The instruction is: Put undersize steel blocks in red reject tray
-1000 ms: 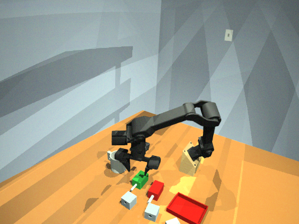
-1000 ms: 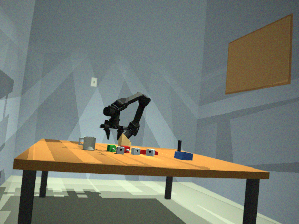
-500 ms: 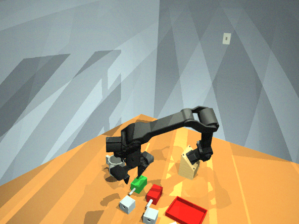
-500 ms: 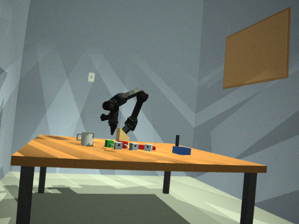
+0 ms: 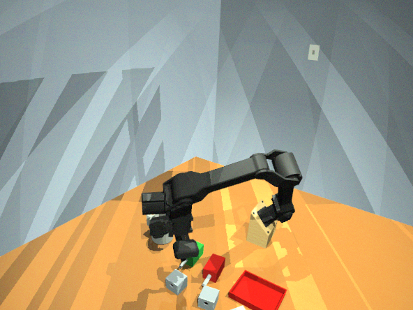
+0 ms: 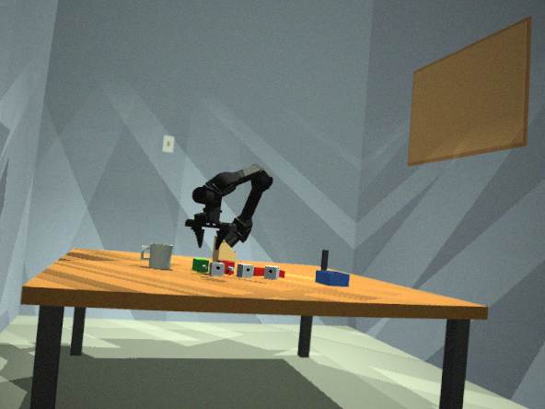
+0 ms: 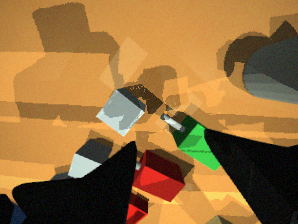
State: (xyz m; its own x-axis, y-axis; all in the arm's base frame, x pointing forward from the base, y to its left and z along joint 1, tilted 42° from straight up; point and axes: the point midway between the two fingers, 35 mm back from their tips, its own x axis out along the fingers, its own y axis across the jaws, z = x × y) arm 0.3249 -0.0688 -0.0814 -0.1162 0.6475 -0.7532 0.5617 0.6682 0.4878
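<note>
Now: the red reject tray 80 mm behind my gripper tip, 230 mm to the left of it and 80 mm below it. Round my gripper tip: green GO gauge (40 mm behind, 10 mm to the right, 70 mm below); then red-handled gauge (40 mm behind, 90 mm to the left, 70 mm below); then steel block (30 mm ahead, 140 mm to the left, 70 mm below).
</note>
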